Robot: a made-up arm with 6 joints.
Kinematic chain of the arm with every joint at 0, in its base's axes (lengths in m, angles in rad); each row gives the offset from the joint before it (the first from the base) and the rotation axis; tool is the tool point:
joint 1: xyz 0 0 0.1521 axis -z
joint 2: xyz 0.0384 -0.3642 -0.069 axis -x
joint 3: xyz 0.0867 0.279 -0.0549 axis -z
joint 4: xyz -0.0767 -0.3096 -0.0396 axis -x
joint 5: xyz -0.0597 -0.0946 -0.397 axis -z
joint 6: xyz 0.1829 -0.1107 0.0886 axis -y
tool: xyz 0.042 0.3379 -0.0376
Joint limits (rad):
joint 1: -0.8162..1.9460
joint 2: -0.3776..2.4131
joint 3: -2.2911..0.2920
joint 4: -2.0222..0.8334
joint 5: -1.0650..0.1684
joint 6: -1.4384..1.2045
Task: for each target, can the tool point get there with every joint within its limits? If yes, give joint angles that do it. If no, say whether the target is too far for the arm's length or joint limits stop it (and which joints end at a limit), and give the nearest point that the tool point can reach.
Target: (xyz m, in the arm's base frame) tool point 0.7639 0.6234 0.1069
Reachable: no: joint limits stop it (at a limit: joint 2, joint 4, joint 5) | nearest point 0.4910 0.4007 -0.0637 | short by 0.391 m
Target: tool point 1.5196 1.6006 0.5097
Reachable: no: too far | nearest point 0.4408 0.4643 -0.0789 | short by 1.674 m
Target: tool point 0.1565 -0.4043 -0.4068
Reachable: yes | joints 0.7814 -0.0533 -1.2819 0.4978 -0.4560 -0.0423
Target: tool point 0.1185 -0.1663 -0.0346
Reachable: yes | joints 0.8434 0.1618 -0.5609 -1.2795 0.0195 0.6981
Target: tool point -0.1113 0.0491 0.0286
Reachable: yes | joints 1.0020 0.3207 -0.2529 -1.4414 -0.9429 -0.8831
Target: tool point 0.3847 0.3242 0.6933
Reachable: no: joint limits stop it (at a limit: joint 1, joint 2, joint 3, joint 4, joint 6) | nearest point 0.3366 0.1104 0.4133 | short by 0.356 m
